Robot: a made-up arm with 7 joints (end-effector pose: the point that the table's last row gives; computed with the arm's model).
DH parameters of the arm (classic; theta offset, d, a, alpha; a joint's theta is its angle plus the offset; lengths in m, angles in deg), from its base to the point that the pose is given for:
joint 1: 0 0.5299 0 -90
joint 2: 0 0 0 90
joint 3: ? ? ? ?
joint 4: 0 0 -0.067 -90
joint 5: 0 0.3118 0 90
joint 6: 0 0 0.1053 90
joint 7: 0 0 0 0
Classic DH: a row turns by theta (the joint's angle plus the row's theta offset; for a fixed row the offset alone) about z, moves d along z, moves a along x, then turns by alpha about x.
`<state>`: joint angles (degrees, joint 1 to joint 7).
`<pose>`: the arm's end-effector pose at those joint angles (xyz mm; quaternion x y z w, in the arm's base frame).
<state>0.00 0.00 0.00 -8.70 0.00 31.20 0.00</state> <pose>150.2 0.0 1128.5 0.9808 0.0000 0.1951 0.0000</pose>
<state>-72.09 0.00 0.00 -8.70 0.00 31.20 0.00</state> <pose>46.2 -142.9 1128.5 0.7930 -0.5771 0.1577 0.1148</pose>
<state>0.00 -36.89 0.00 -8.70 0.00 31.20 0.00</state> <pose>-239.2 0.0 1098.9 0.8687 0.0000 0.4954 0.0000</pose>
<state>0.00 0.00 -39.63 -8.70 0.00 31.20 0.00</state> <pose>115.7 -95.8 1128.5 0.9227 -0.3325 0.1835 0.0661</pose>
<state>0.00 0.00 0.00 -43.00 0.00 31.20 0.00</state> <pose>338.7 0.0 1022.1 0.9947 0.0000 -0.1028 0.0000</pose>
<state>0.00 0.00 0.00 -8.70 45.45 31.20 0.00</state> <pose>123.6 64.2 1132.6 -0.9046 -0.3631 -0.1799 0.1318</pose>
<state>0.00 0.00 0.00 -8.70 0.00 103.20 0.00</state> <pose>44.7 0.0 1193.2 0.6788 0.0000 0.7343 0.0000</pose>
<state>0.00 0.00 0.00 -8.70 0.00 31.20 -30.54</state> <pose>150.2 0.0 1128.5 0.9462 0.2583 0.1882 0.0514</pose>
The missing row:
joint 3: 0 0.24 0.072 90
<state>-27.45 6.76 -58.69 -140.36 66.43 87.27 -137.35</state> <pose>25.3 -384.1 466.3 -0.7964 -0.0989 -0.5660 0.1888</pose>
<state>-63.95 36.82 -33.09 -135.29 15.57 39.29 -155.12</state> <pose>-53.8 -258.6 327.3 -0.4761 -0.0851 -0.5281 0.6980</pose>
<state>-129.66 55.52 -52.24 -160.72 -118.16 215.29 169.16</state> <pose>-141.4 -20.5 396.4 0.4510 0.8421 0.2132 0.2048</pose>
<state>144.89 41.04 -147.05 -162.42 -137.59 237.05 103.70</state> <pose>122.6 61.8 631.9 -0.9227 -0.3650 -0.0916 0.0835</pose>
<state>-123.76 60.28 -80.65 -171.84 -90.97 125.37 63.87</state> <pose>-106.3 167.1 378.8 -0.0570 0.5438 0.7564 0.3590</pose>
